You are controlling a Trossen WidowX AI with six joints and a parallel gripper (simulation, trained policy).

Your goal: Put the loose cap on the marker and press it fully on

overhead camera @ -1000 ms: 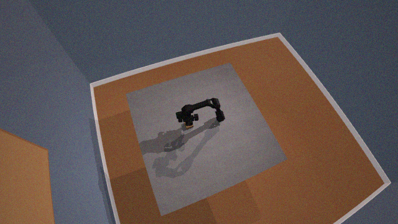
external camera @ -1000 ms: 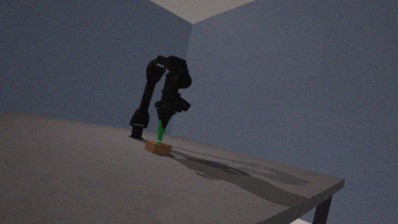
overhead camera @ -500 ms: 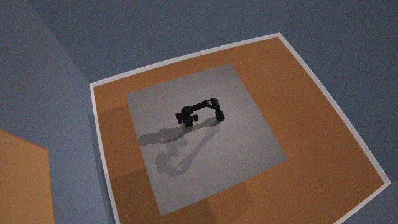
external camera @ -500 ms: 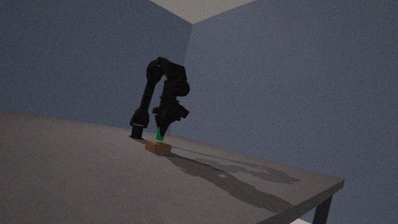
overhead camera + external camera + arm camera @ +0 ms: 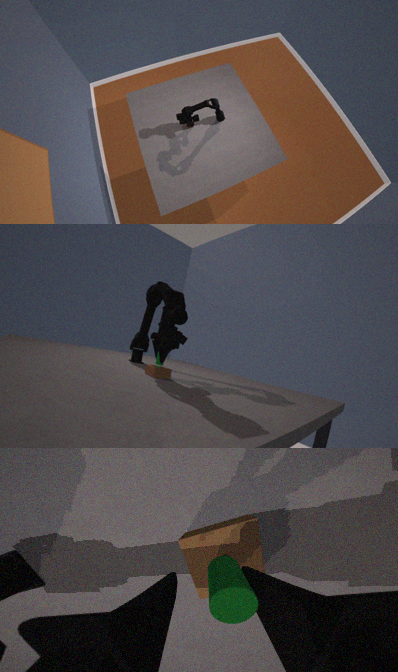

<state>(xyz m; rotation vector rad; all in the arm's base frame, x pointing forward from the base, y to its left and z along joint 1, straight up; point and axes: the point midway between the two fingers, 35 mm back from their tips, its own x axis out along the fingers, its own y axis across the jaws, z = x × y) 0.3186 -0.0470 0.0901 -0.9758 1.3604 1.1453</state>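
Now: the green cap 10 mm to the right of my gripper tip, 10 mm ahead of it and 10 mm above it. From my gripper tip the other things lie so: tan holder block (40 mm below, 10 mm to the right, 10 mm ahead); then green marker (10 mm to the right, 10 mm ahead, 10 mm above).
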